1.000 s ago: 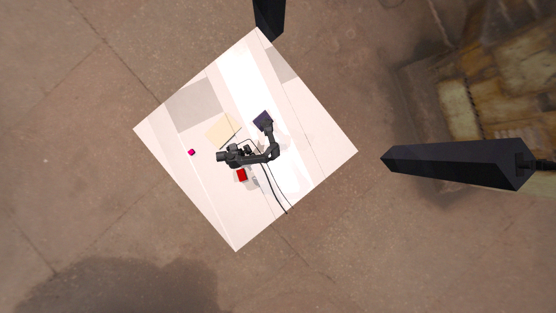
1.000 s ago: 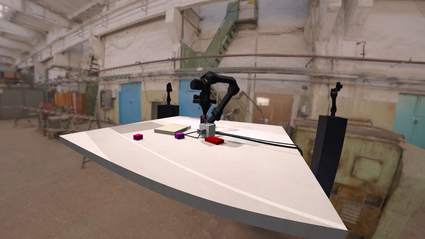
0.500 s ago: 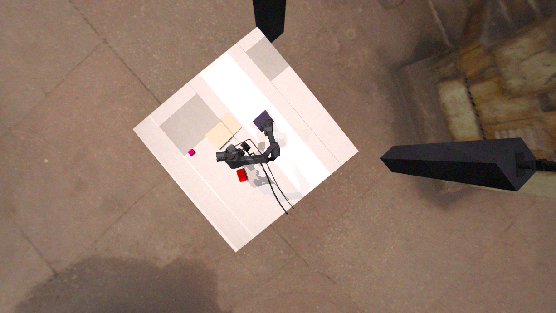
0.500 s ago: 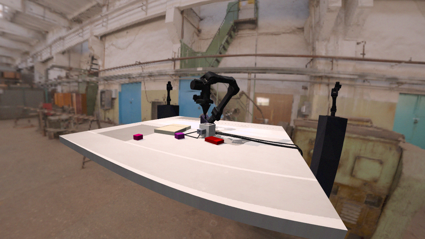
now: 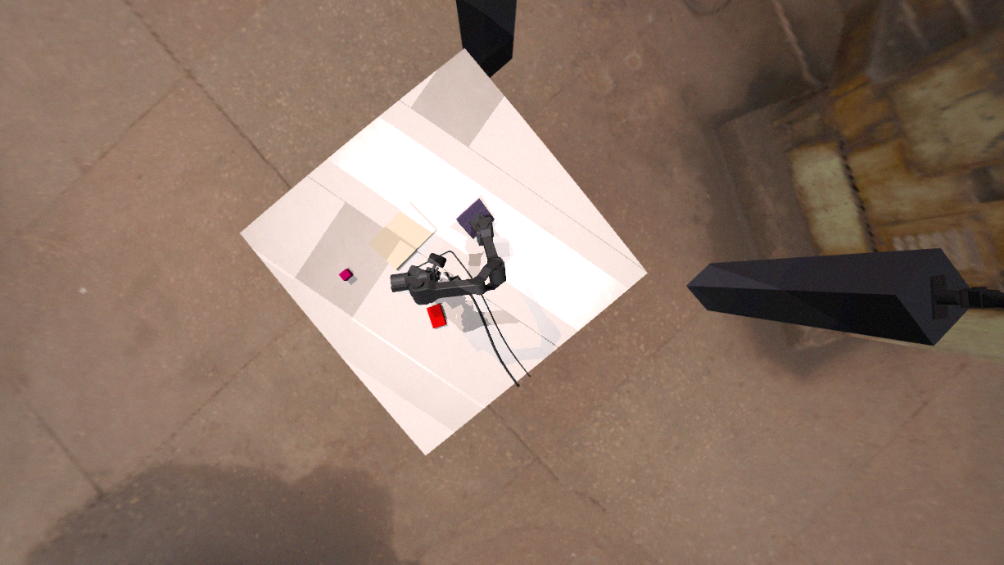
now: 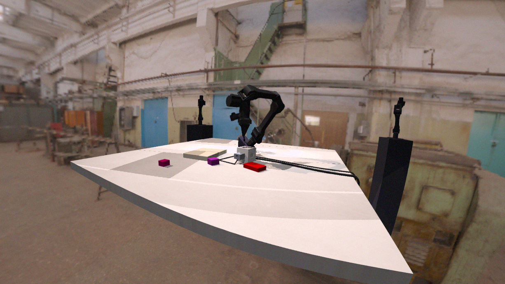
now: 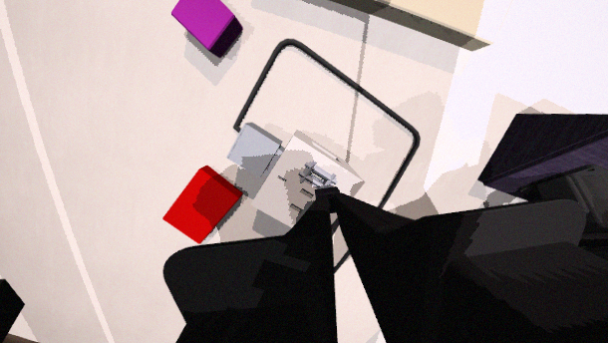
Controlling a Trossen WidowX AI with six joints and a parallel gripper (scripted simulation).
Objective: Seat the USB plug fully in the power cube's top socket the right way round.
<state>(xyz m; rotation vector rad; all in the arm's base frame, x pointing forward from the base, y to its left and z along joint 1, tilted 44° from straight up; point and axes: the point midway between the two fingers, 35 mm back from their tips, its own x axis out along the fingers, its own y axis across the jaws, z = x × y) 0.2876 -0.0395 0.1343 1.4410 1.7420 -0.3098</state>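
Right now the dark USB plug is 2 cm below my gripper tip. Round my gripper tip: purple block 15 cm ahead, 10 cm to the right, 12 cm below; then USB socket 1 cm to the left, 7 cm below; then red block 12 cm ahead, 11 cm to the left, 13 cm below.
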